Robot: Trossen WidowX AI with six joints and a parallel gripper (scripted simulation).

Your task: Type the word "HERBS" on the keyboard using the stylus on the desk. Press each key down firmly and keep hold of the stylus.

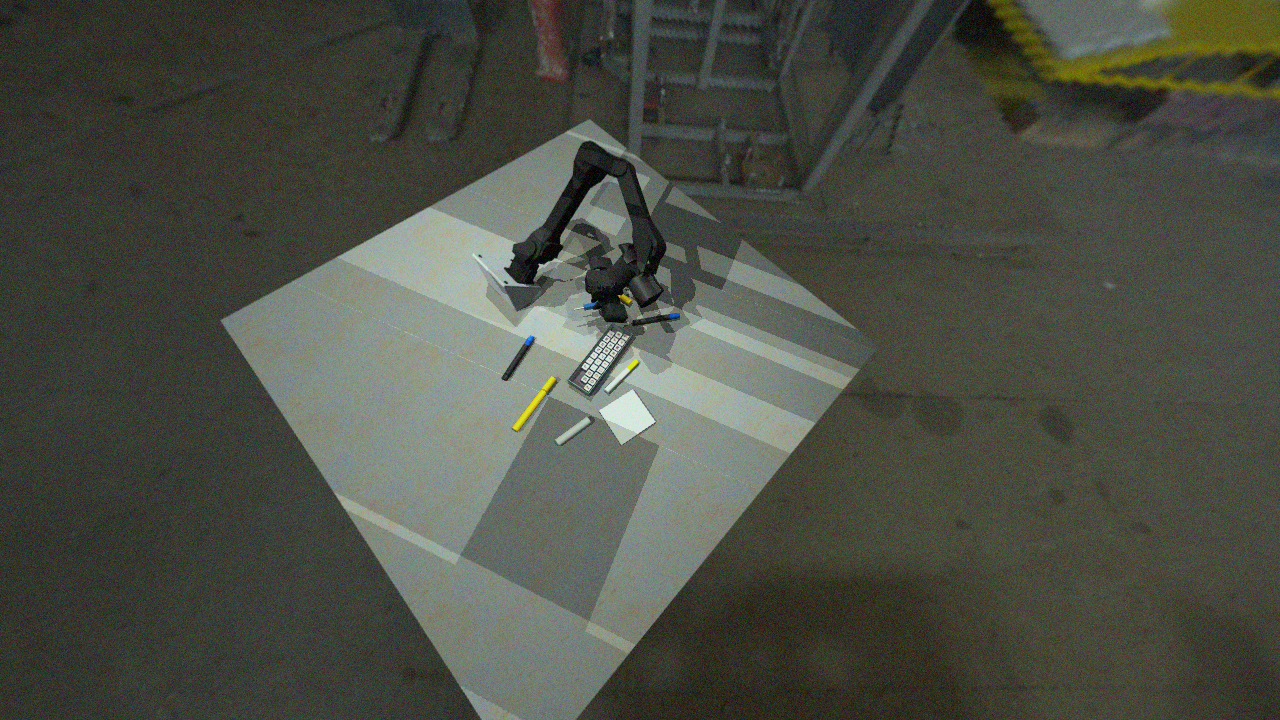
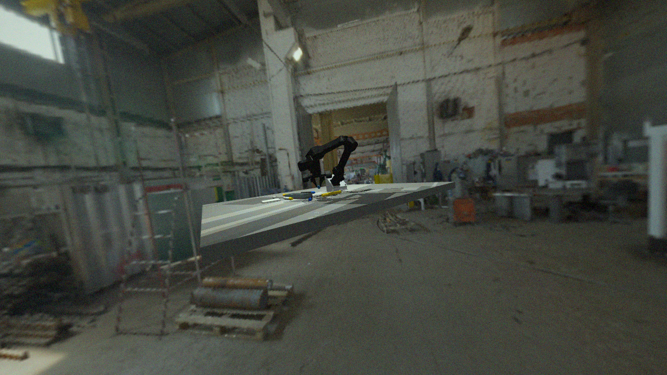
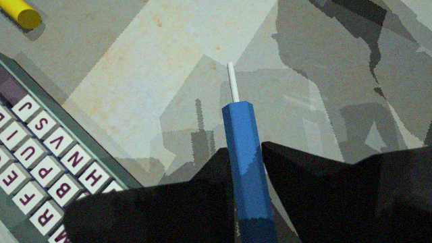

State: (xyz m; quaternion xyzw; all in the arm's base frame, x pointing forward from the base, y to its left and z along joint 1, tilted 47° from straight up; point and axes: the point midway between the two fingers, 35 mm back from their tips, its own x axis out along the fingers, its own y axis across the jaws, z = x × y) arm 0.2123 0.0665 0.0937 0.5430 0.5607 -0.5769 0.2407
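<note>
My gripper tip is now 2 cm past the thin grey tip and 4 cm to the left of it. From my gripper tip the other things lie so: yellow stick: 10 cm ahead, 28 cm to the right, 5 cm below; blue stylus: 1 cm behind, 1 cm to the right; white-and-yellow pen: 19 cm ahead, 5 cm to the right, 5 cm below.
</note>
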